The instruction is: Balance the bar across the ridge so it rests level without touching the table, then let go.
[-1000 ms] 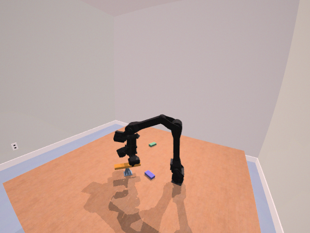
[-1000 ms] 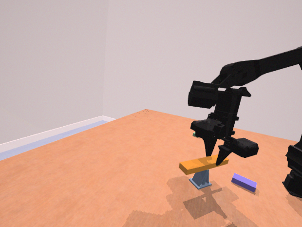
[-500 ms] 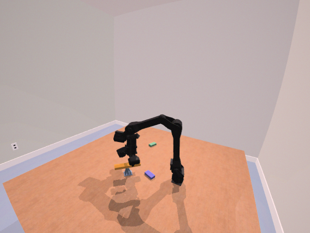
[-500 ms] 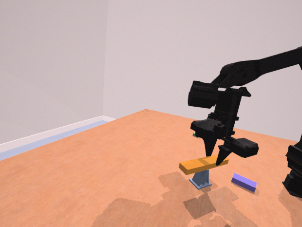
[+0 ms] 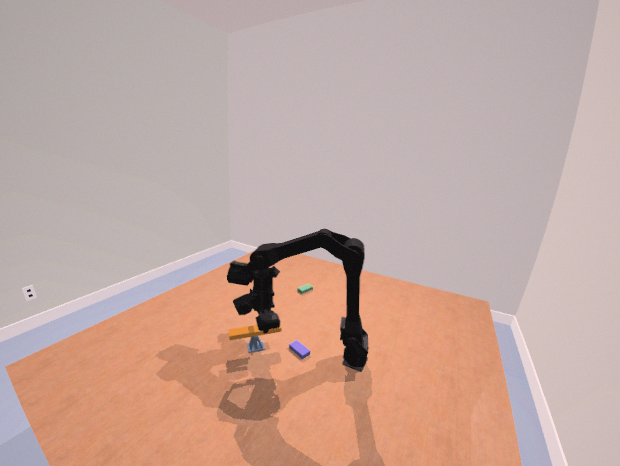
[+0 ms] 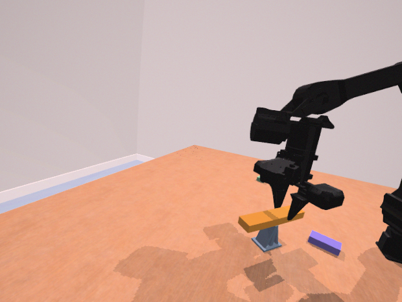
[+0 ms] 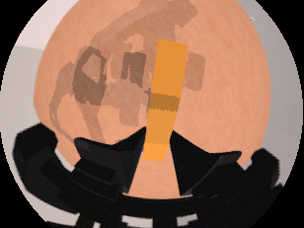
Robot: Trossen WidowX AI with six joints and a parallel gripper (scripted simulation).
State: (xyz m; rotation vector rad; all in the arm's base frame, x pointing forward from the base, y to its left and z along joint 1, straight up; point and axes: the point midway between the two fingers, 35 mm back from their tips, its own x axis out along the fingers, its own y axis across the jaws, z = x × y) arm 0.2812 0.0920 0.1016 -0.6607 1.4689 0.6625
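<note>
Now: gripper tip 20 mm short of the orange bar and 20 mm to the right of it. Also, from my gripper tip: purple block 110 mm behind, 40 mm to the right, 60 mm below; green block 70 mm ahead, 380 mm to the right, 60 mm below.
</note>
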